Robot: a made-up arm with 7 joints.
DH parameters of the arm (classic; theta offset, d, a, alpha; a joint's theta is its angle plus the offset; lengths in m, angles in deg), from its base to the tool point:
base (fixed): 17.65 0 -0.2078 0
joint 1: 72.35 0.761 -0.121 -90
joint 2: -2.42 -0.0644 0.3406 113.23
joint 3: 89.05 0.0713 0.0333 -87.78
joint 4: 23.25 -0.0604 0.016 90
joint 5: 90 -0.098 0.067 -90
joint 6: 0 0.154 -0.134 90
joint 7: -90 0.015 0.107 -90
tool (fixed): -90 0.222 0 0
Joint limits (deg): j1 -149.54..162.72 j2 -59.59..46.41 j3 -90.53..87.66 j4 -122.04..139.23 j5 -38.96..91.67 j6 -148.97..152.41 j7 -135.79..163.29
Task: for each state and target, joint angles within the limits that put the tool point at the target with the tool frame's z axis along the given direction. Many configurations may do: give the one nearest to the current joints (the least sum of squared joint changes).
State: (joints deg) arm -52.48 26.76 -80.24 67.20 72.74 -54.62 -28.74
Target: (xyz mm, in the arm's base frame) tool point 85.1 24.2 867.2 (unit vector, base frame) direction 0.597 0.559 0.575
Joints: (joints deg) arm -29.94 1.20 -90.53 45.45 63.52 -74.45 4.74
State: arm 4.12 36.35 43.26 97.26 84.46 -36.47 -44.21
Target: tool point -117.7 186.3 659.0 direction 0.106 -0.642 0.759
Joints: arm 8.17 42.06 51.33 108.71 77.53 -33.69 -26.21
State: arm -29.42 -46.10 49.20 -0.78 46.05 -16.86 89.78
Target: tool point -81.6 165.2 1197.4 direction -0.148 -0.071 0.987
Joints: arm -35.34 -20.85 74.12 23.10 64.50 -49.85 47.28
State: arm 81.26 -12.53 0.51 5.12 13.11 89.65 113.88
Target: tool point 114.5 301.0 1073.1 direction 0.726 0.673 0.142
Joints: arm 57.96 -59.59 -40.56 10.47 28.73 85.68 103.90
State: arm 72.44 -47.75 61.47 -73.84 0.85 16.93 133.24
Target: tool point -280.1 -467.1 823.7 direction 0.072 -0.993 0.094
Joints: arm 115.65 -22.51 71.58 -111.36 14.27 4.58 142.48
